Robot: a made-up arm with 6 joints.
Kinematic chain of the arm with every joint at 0, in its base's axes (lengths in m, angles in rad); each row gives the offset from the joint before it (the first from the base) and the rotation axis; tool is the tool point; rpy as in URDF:
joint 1: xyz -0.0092 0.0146 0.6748 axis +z
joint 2: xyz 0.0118 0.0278 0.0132 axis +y
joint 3: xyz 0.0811 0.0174 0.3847 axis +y
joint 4: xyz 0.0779 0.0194 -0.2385 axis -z
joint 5: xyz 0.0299 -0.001 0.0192 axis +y
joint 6: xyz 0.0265 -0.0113 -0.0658 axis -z
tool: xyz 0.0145 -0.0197 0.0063 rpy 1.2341 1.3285 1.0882
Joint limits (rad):
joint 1: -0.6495..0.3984
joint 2: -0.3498..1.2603
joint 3: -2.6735..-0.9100
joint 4: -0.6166..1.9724
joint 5: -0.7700..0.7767
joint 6: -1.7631..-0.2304
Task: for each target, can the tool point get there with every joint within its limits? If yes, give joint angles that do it. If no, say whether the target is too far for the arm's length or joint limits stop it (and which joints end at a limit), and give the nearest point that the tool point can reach.
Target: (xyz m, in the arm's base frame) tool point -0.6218 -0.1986 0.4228
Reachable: no: joint limits stop it (at a limit: joint 1, joint 2, joint 3, joint 4) | nearest point 0.2446 -0.1984 0.4906 | short by 0.869 m
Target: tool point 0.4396 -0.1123 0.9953
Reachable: yes | joints -0.2054 0.2763 -1.3953 1.3418 -0.3043 -0.6764
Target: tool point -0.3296 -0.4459 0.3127
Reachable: no: joint limits stop it (at a limit: joint 1, joint 2, joint 3) | nearest point 0.2518 -0.2187 0.4796 | short by 0.646 m
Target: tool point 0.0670 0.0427 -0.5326
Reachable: no: too far | nearest point 0.3645 0.1524 0.4138 | short by 0.998 m
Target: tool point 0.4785 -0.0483 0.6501
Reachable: yes | joints -0.0666 0.8669 -1.2051 1.7747 -0.3698 -1.1519
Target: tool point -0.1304 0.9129 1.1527
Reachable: no: too far | nearest point -0.0824 0.2234 1.3227 | short by 0.712 m
